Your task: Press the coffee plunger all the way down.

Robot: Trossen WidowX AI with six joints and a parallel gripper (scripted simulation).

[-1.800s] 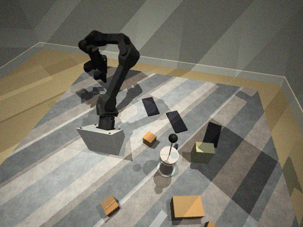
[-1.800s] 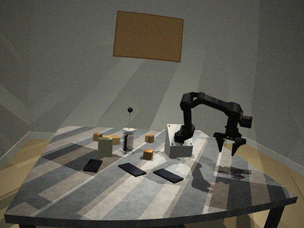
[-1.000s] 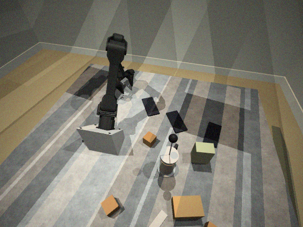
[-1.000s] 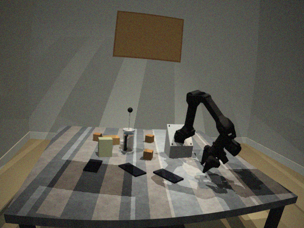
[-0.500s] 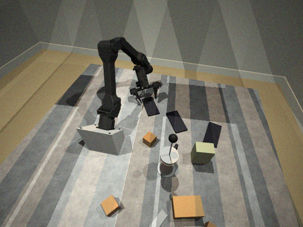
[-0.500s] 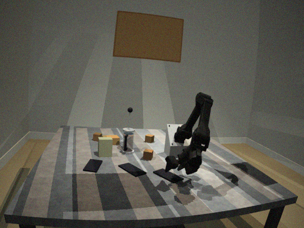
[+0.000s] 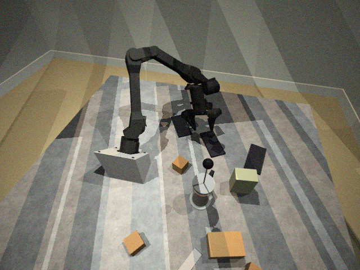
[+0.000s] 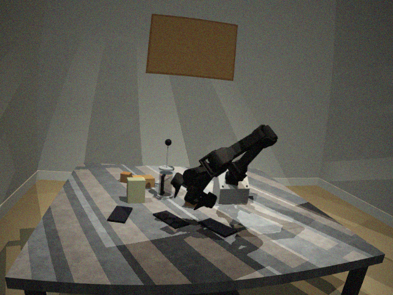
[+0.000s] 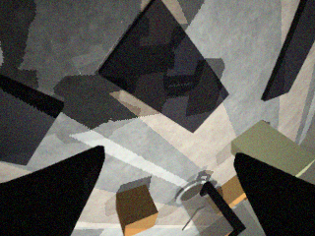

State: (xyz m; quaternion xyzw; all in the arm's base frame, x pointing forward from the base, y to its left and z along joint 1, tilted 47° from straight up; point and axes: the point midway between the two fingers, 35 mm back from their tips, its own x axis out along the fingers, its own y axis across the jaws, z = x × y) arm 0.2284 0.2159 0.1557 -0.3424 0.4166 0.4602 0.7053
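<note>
My gripper tip is 270 mm to the left of the coffee press, 80 mm short of it and 60 mm below it.
</note>
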